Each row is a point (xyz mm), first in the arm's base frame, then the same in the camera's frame.
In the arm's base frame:
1: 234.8 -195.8 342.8
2: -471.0 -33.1 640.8
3: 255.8 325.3 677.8
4: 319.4 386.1 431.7
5: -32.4 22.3 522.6
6: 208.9 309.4 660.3
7: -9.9 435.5 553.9
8: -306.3 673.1 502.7
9: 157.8 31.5 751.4
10: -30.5 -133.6 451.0
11: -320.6 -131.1 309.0
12: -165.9 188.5 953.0
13: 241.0 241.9 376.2
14: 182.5 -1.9 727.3
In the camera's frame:
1: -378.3 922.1 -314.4
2: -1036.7 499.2 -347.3
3: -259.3 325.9 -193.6
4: -194.5 464.7 18.2
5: -599.2 605.6 -266.0
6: -308.8 342.6 -187.7
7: -506.7 297.7 -3.6
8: -760.5 125.1 226.0
9: -402.7 466.1 -440.8
10: -625.8 765.1 -323.4
11: -915.8 821.4 -192.9
12: -688.8 169.0 -445.0
13: -297.7 593.3 -34.9
14: -384.8 509.8 -449.2

